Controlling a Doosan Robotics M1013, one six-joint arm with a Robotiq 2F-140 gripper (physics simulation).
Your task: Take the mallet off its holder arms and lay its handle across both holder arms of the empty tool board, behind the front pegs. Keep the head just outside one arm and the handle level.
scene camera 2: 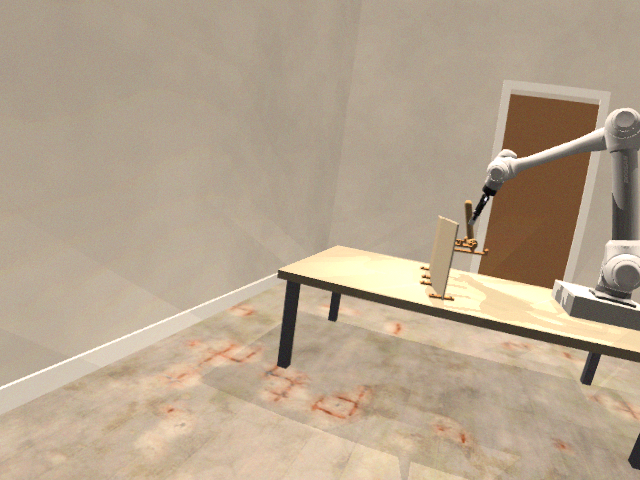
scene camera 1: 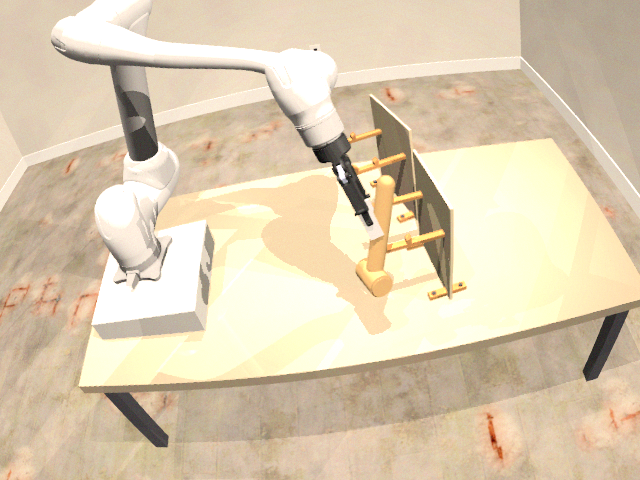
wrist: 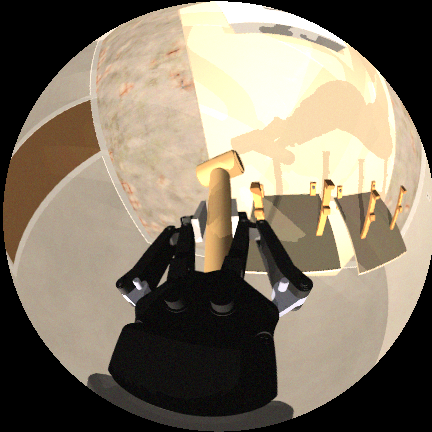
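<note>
The wooden mallet (scene camera 1: 383,206) (scene camera 2: 468,211) (wrist: 219,200) is off the arms, nearly upright, with its head (scene camera 1: 374,277) (wrist: 220,167) down above the table. My gripper (scene camera 1: 378,223) (scene camera 2: 470,221) (wrist: 218,207) is shut on its handle. The nearer tool board (scene camera 1: 436,222) (scene camera 2: 443,253) (wrist: 295,225) has two bare holder arms (scene camera 1: 429,237) (wrist: 325,210); the handle hides the front end of one in scene camera 1. The farther board (scene camera 1: 395,149) (wrist: 380,245) also has two bare arms (scene camera 1: 390,161) (wrist: 370,215). In the wrist view, the mallet is left of both boards.
Both boards stand on small wooden feet (scene camera 1: 447,290) on the table (scene camera 1: 516,206) (scene camera 2: 361,268). The arm's white base block (scene camera 1: 149,325) stands at the table's left end in scene camera 1. A brown door (scene camera 2: 550,206) is behind the arm.
</note>
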